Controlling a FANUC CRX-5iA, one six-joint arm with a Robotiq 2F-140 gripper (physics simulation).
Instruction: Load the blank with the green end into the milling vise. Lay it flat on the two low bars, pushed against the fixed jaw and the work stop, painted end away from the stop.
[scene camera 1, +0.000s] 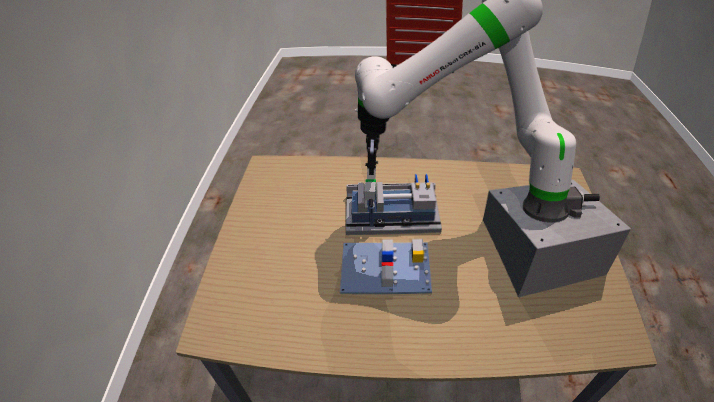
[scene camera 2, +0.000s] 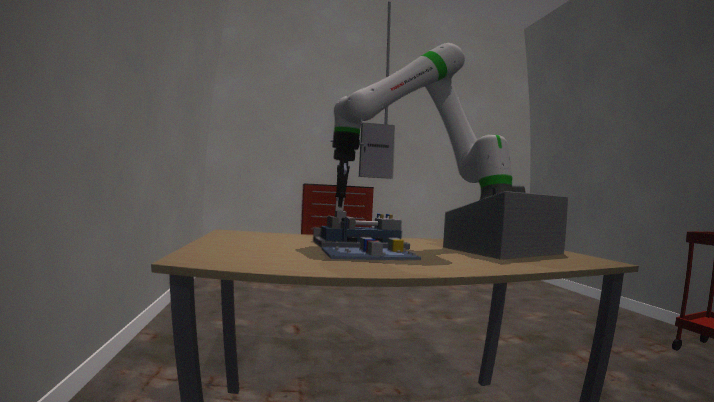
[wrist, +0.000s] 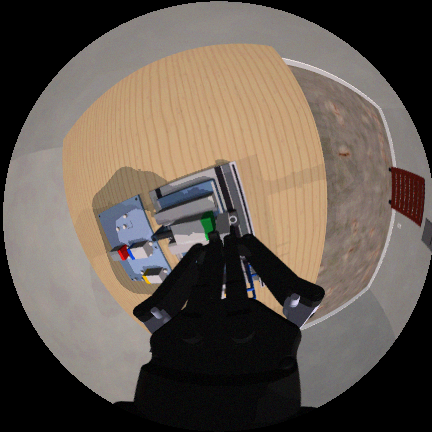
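The grey blank with the green end (scene camera 1: 370, 190) (scene camera 2: 341, 214) (wrist: 187, 229) lies between the jaws of the milling vise (scene camera 1: 395, 216) (scene camera 2: 372, 233) (wrist: 186, 196). Its green end points to the back, away from the dark work stop (scene camera 1: 371, 204) (wrist: 161, 233) at the front. The fixed jaw (scene camera 1: 361, 198) (wrist: 185, 209) is along its left side in scene camera 1. The low bars are hidden, so contact with bars, jaw and stop cannot be told. My gripper (scene camera 1: 371, 175) (scene camera 2: 340, 205) (wrist: 224, 220) is shut and empty, pointing down, with its fingertips close to the green end.
A blue plate (scene camera 1: 349, 284) (scene camera 2: 334, 254) (wrist: 110, 215) lies in front of the vise. It carries pegs and blanks with a blue end (scene camera 1: 387, 256), a red end (scene camera 1: 387, 275) and a yellow end (scene camera 1: 418, 256). The grey robot pedestal (scene camera 1: 565, 260) (scene camera 2: 532, 225) stands at the right.
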